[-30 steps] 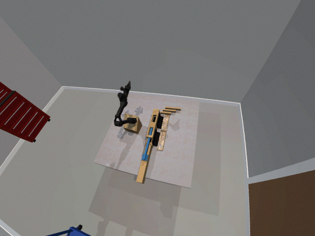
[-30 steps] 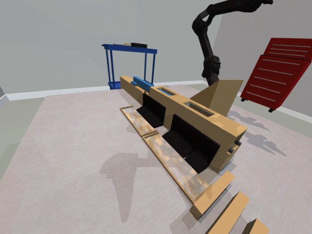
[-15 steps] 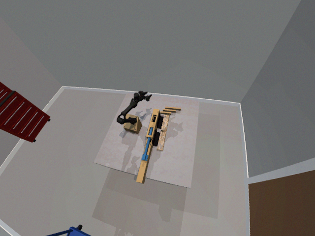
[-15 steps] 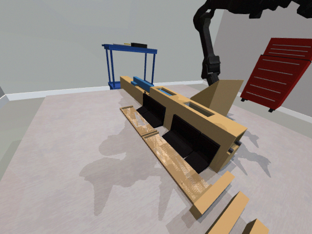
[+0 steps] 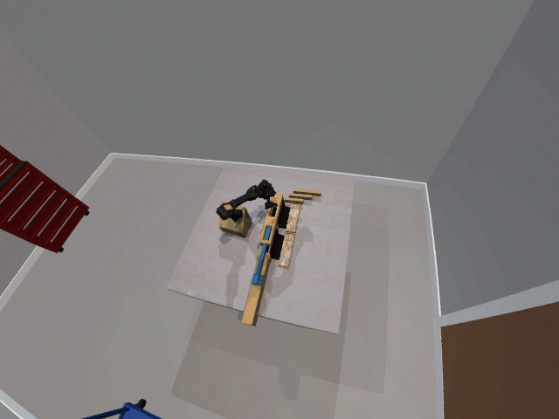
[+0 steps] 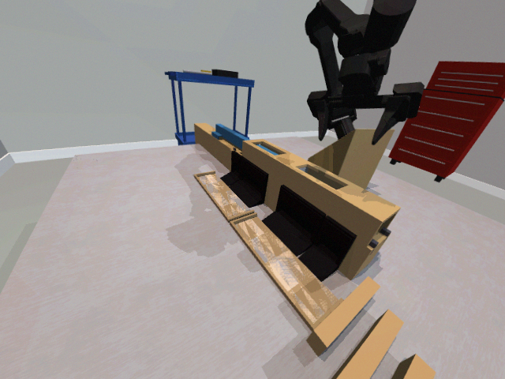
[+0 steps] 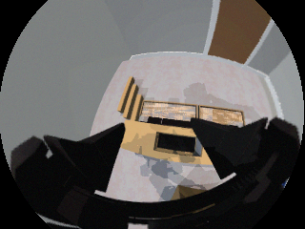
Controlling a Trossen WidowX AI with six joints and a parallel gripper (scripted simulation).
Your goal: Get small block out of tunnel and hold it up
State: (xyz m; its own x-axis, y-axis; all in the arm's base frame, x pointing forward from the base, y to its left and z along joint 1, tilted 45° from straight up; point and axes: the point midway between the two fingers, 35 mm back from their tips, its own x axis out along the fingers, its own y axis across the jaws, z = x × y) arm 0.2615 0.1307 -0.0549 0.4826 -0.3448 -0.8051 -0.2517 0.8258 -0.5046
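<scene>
Right now my gripper tip is 10 mm short of the tan covered tunnel, 350 mm to the left of it and 180 mm above it.
</scene>
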